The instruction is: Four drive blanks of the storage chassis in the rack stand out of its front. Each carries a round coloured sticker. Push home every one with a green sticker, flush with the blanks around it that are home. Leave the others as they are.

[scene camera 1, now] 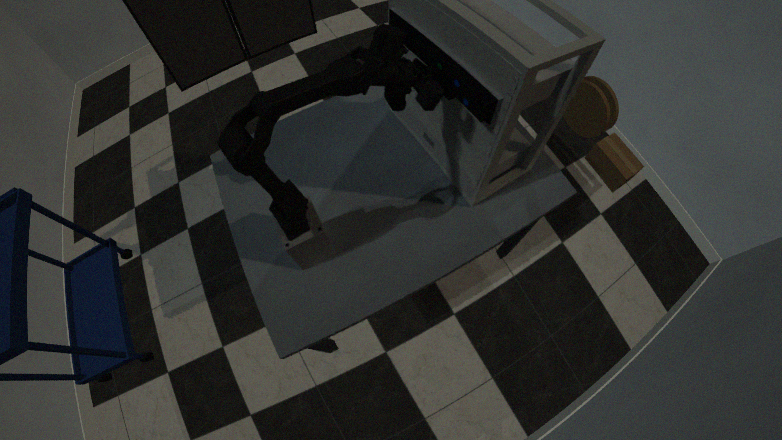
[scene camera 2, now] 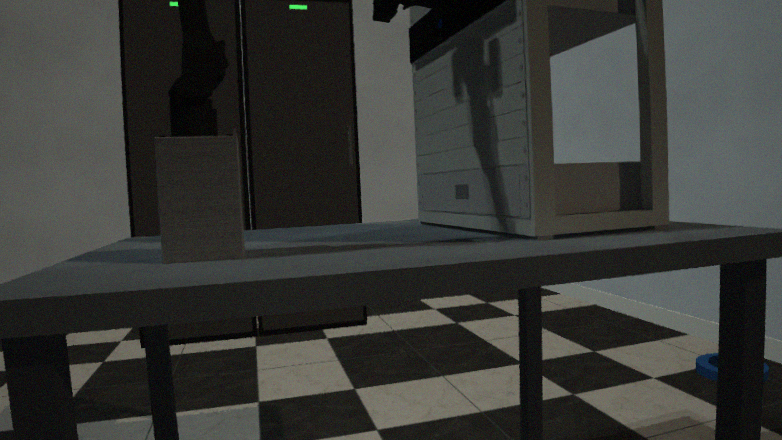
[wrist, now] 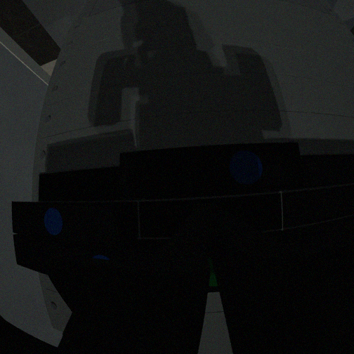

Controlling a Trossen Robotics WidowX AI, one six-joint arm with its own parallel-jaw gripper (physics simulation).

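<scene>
The black front of the storage chassis [scene camera 1: 482, 108] [scene camera 2: 425, 42] [wrist: 80, 189] is very dark. In the wrist view, a blank with a blue sticker [wrist: 245, 167] stands out at the upper edge. Another blue sticker [wrist: 53, 221] is on a blank standing out at the left; a third blue sticker [wrist: 100, 257] is partly hidden below it. A green sticker [scene camera 1: 439, 65] [wrist: 213, 277] shows as a sliver between my fingers in the wrist view; how far its blank stands out is hidden. My gripper [wrist: 204, 210] is shut and empty, close before the chassis front; contact cannot be told.
The rack [scene camera 1: 504, 134] [scene camera 2: 538, 125] stands on the grey table [scene camera 1: 349, 295] [scene camera 2: 382, 279]. Its pale panels lie below the chassis. The arm's base block [scene camera 1: 308, 251] [scene camera 2: 199, 202] is on the table. A blue cart [scene camera 1: 98, 306], a brown box [scene camera 1: 615, 161] and a round brown object [scene camera 1: 590, 106] stand around.
</scene>
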